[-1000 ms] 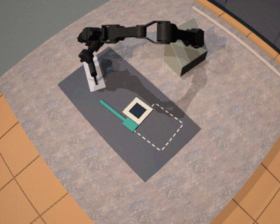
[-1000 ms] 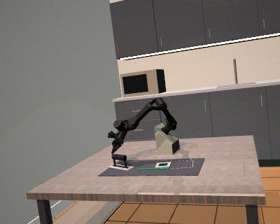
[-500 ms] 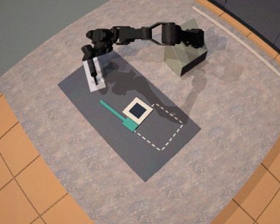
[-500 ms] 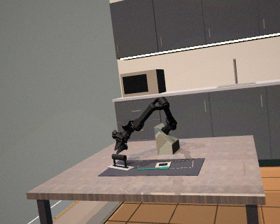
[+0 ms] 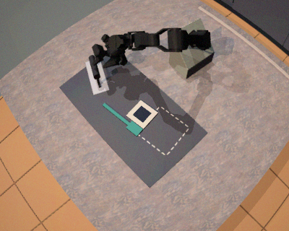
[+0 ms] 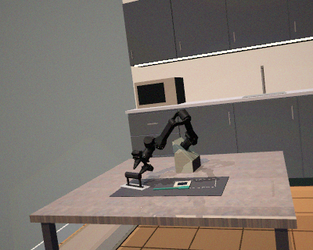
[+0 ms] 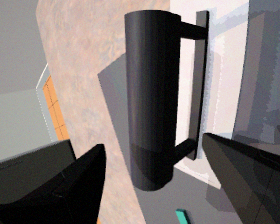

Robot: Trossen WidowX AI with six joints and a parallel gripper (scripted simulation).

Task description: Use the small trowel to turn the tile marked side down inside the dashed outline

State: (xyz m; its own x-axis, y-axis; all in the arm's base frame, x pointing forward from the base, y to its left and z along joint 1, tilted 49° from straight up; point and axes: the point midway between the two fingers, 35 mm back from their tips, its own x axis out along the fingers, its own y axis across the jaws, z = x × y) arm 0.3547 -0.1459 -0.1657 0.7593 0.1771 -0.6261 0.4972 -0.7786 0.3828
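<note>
My gripper tip is now 3 cm short of the dark mat, 21 cm to the right of it and 11 cm above it. The rest, counted from my gripper tip: cream tile (28 cm to the left, 8 cm below); then teal trowel (8 cm ahead, 25 cm to the left, 8 cm below).
</note>
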